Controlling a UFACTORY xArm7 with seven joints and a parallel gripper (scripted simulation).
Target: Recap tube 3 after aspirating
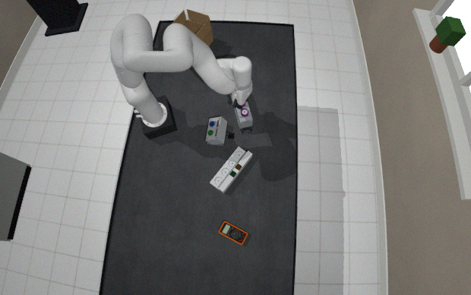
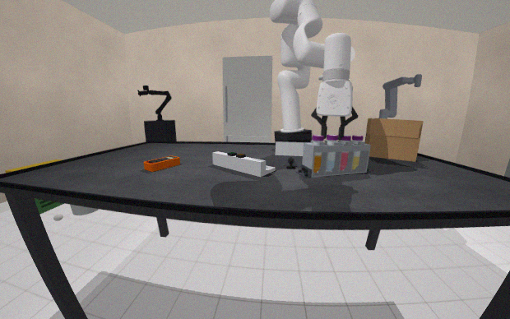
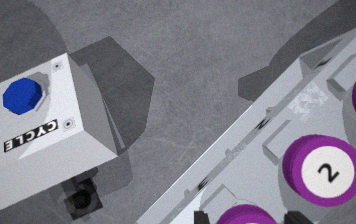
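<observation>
Right now the purple cap is 10 mm below my hand. Also, from my hand: blue cycle key 140 mm behind, 80 mm to the right, 60 mm below; green ready key 150 mm behind, 120 mm to the right, 60 mm below; key housing 130 mm behind, 100 mm to the right, 80 mm below.
</observation>
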